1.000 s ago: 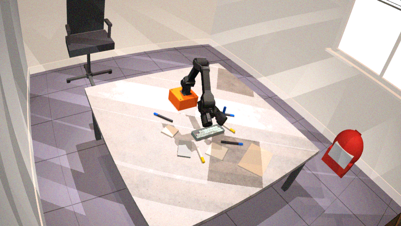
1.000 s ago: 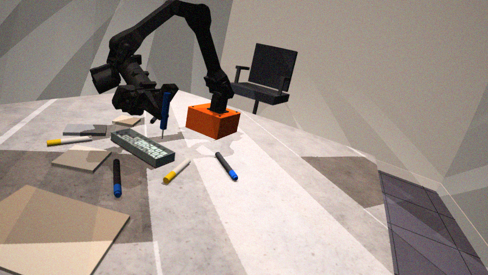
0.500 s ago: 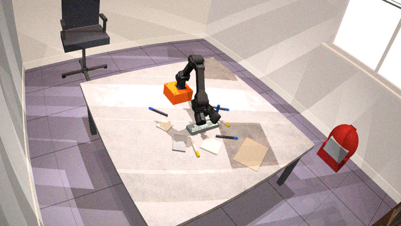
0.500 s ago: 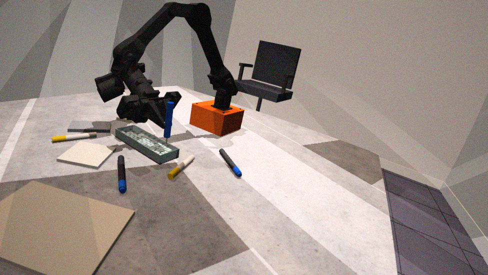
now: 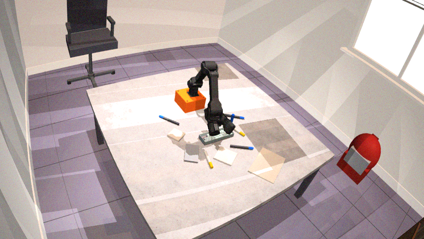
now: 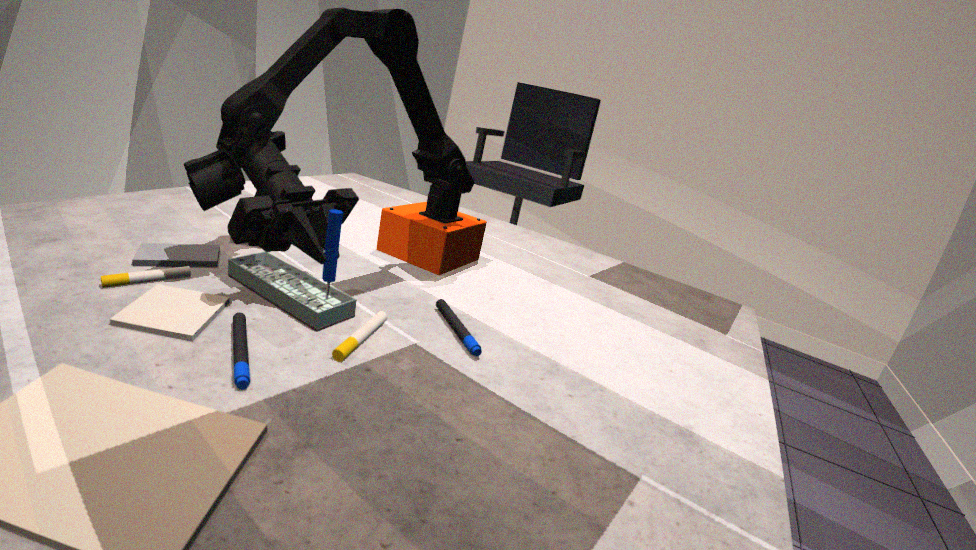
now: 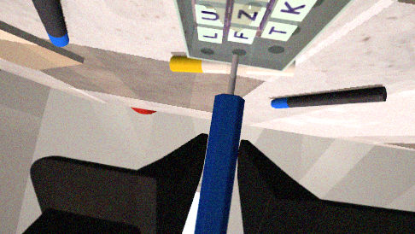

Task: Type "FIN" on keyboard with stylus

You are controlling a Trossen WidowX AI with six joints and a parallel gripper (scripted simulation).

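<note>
Now: gripper tip 10 cm to the left of the N key and 7 cm above it. Round my gripper tip: blue stylus 1 cm below; then stylus tip 5 cm below.
</note>
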